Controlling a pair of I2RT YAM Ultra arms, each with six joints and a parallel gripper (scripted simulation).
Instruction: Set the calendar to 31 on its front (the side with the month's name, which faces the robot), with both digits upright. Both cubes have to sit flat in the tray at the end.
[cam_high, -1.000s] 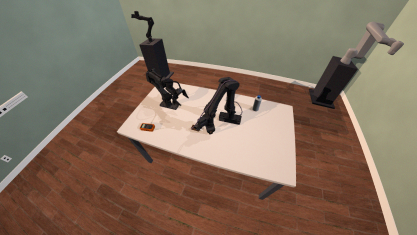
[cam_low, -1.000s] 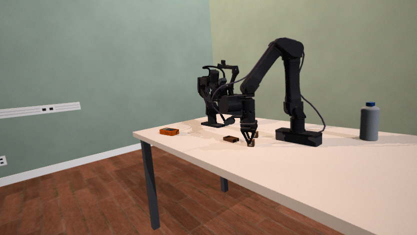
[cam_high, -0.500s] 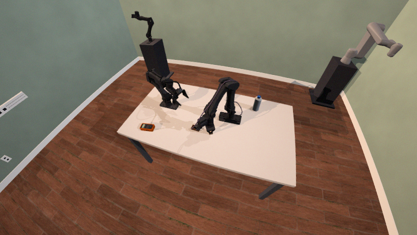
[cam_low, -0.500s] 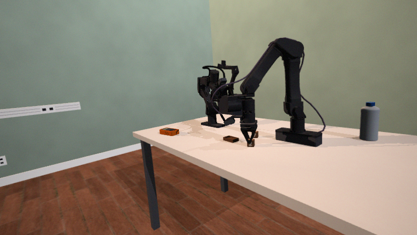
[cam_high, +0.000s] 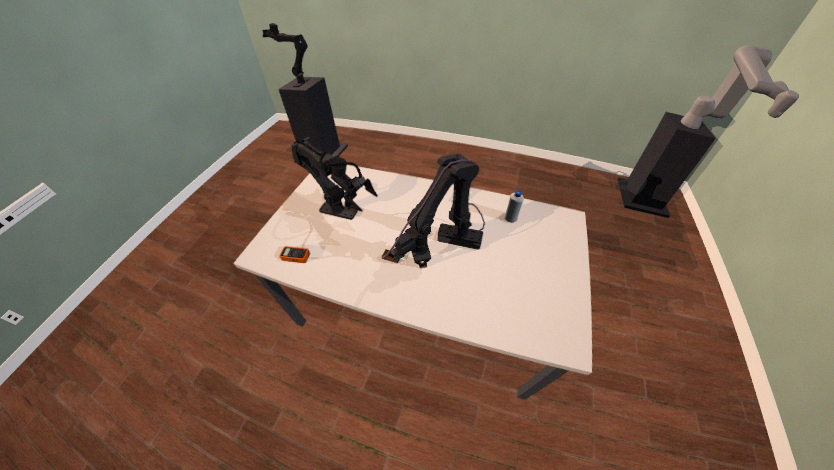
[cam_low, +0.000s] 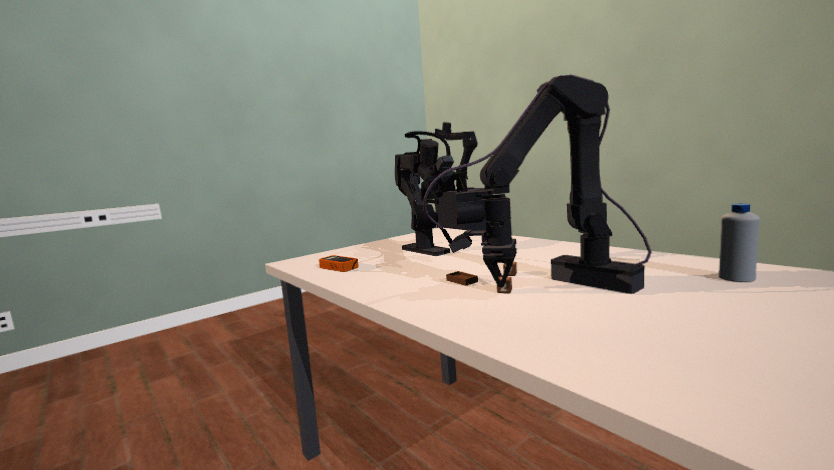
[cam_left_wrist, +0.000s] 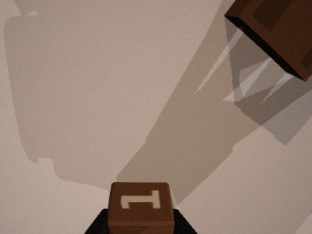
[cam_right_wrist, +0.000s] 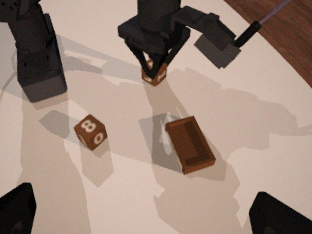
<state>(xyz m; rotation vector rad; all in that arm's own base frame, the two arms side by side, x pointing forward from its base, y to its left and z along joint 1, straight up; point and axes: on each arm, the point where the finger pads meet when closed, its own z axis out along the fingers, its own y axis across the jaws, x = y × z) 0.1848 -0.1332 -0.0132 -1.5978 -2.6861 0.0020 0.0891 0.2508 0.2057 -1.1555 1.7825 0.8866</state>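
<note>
The brown tray is 14 cm to the right of my left hand and 2 cm below it.
</note>
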